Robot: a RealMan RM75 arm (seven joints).
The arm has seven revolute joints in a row. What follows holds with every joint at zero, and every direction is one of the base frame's. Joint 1 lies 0.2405 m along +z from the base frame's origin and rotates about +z. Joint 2 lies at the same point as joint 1 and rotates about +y. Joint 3 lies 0.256 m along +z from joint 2 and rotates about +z. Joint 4 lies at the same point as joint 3 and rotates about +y. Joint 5 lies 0.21 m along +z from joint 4 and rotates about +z. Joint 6 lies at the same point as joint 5 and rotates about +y. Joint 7 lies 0.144 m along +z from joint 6 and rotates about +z. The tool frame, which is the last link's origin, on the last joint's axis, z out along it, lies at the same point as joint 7; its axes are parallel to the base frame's.
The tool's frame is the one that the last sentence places.
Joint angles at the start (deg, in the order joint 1, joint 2, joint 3, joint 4, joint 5, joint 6, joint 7):
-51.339 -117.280 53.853 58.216 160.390 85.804 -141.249
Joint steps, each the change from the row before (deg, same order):
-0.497 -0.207 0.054 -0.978 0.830 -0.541 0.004
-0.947 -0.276 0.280 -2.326 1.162 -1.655 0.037
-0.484 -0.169 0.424 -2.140 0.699 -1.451 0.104
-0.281 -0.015 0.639 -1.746 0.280 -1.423 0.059
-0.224 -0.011 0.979 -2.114 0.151 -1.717 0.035
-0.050 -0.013 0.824 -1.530 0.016 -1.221 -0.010
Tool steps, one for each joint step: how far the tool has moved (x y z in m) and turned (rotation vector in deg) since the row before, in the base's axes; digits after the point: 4 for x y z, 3 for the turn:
-0.0004 0.0008 -0.0034 -0.309 0.648 0.092
-0.0011 0.0024 -0.0073 -0.435 1.035 -0.018
-0.0031 0.0007 -0.0068 -0.569 0.816 0.164
-0.0028 0.0008 -0.0052 -0.327 0.674 -0.041
-0.0039 0.0002 -0.0067 -0.494 0.794 -0.026
-0.0035 -0.0005 -0.0051 -0.422 0.568 0.071

